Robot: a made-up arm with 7 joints. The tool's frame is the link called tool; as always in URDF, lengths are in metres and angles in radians. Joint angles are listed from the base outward.
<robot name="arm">
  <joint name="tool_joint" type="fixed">
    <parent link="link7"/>
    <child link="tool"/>
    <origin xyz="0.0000 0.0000 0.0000"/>
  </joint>
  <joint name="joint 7" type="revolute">
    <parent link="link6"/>
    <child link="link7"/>
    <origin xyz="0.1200 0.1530 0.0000" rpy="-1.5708 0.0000 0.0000"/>
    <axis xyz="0 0 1"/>
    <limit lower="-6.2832" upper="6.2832"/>
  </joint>
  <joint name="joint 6" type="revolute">
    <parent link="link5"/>
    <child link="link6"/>
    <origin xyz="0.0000 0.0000 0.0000" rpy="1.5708 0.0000 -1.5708"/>
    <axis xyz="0 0 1"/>
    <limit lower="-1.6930" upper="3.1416"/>
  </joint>
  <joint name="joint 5" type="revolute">
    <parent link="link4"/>
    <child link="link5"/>
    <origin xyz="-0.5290 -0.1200 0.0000" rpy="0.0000 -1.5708 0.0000"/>
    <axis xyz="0 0 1"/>
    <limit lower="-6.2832" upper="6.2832"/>
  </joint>
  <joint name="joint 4" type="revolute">
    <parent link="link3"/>
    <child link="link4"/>
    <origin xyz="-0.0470 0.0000 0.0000" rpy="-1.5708 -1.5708 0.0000"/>
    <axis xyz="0 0 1"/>
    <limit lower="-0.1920" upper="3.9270"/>
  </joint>
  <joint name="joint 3" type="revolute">
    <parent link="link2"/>
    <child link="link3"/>
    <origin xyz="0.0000 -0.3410 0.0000" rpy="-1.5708 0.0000 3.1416"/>
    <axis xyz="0 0 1"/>
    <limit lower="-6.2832" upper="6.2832"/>
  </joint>
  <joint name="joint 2" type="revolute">
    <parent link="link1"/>
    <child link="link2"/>
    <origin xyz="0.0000 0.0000 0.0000" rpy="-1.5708 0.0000 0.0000"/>
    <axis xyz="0 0 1"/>
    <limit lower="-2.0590" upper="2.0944"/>
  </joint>
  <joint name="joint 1" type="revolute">
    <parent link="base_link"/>
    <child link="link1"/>
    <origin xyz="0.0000 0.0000 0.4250"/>
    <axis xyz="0 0 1"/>
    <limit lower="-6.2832" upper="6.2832"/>
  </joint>
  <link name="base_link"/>
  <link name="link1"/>
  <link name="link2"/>
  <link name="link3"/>
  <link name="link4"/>
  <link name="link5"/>
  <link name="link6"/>
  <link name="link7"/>
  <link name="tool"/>
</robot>
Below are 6 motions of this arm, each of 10 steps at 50 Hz.
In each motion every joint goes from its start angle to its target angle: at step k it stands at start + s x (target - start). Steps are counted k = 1, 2, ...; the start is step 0. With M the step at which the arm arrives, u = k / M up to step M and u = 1 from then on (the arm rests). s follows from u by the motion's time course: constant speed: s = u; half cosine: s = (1 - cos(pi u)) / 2; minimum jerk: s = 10 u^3 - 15 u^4 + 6 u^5.
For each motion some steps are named. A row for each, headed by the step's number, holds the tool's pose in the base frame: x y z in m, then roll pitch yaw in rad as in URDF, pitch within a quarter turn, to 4 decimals.
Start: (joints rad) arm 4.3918 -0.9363 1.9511 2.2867 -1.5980 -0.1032 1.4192
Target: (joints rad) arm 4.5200 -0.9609 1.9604 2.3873 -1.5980 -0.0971 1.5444
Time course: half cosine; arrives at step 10
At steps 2, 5, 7, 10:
2: 0.6354 0.7220 0.6979 1.4684 -0.5307 2.1684
5: 0.5798 0.7713 0.7048 1.4442 -0.5689 2.2691
7: 0.5369 0.8044 0.7095 1.4262 -0.5962 2.3436
10: 0.5055 0.8261 0.7127 1.4132 -0.6153 2.3967

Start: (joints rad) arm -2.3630 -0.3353 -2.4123 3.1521 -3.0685 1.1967 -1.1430
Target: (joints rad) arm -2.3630 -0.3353 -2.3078 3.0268 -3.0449 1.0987 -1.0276
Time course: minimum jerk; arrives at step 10
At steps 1, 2, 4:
1: 0.2438 0.0665 1.4449 0.9827 -0.1183 0.2225
2: 0.2453 0.0718 1.4452 0.9737 -0.1189 0.2352
4: 0.2523 0.1001 1.4462 0.9272 -0.1208 0.3029

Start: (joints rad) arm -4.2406 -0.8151 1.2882 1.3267 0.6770 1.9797 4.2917
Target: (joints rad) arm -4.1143 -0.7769 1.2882 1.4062 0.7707 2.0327 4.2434
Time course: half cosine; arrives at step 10
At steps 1, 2, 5, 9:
1: -0.5016 -0.3605 0.5858 -2.7579 -0.0646 -1.0764
2: -0.4975 -0.3680 0.5881 -2.7609 -0.0745 -1.0602
5: -0.4721 -0.4096 0.6015 -2.7798 -0.1303 -0.9664
9: -0.4377 -0.4554 0.6181 -2.8053 -0.1942 -0.8524

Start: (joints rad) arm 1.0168 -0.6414 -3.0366 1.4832 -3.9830 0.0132 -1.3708
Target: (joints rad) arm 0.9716 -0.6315 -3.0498 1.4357 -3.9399 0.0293 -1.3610
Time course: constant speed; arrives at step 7
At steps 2, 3, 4, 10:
2: -0.4279 -0.6496 0.2368 -2.3682 -0.3919 3.0997
3: -0.4311 -0.6442 0.2339 -2.3697 -0.3852 3.0888
4: -0.4343 -0.6388 0.2311 -2.3712 -0.3784 3.0779
10: -0.4435 -0.6222 0.2227 -2.3759 -0.3585 3.0446

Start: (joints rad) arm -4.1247 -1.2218 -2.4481 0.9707 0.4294 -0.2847 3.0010
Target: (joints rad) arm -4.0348 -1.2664 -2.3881 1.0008 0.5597 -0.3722 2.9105
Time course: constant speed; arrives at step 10
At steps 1, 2, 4, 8, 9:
1: 0.5619 -0.0891 -0.0714 2.6082 -0.0547 2.1409
2: 0.5638 -0.0832 -0.0707 2.6074 -0.0519 2.1434
4: 0.5671 -0.0713 -0.0693 2.6064 -0.0465 2.1483
8: 0.5725 -0.0471 -0.0665 2.6065 -0.0368 2.1583
9: 0.5735 -0.0410 -0.0658 2.6069 -0.0346 2.1608

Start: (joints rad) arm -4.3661 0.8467 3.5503 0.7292 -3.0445 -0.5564 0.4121
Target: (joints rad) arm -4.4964 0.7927 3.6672 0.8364 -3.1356 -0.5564 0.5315
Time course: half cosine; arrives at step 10
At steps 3, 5, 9, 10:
3: 0.2834 -0.2705 0.6037 2.9078 0.9836 1.7536
5: 0.2870 -0.2775 0.6123 2.9263 1.0012 1.7462
9: 0.2937 -0.2887 0.6259 2.9525 1.0290 1.7339
10: 0.2941 -0.2893 0.6266 2.9537 1.0304 1.7332

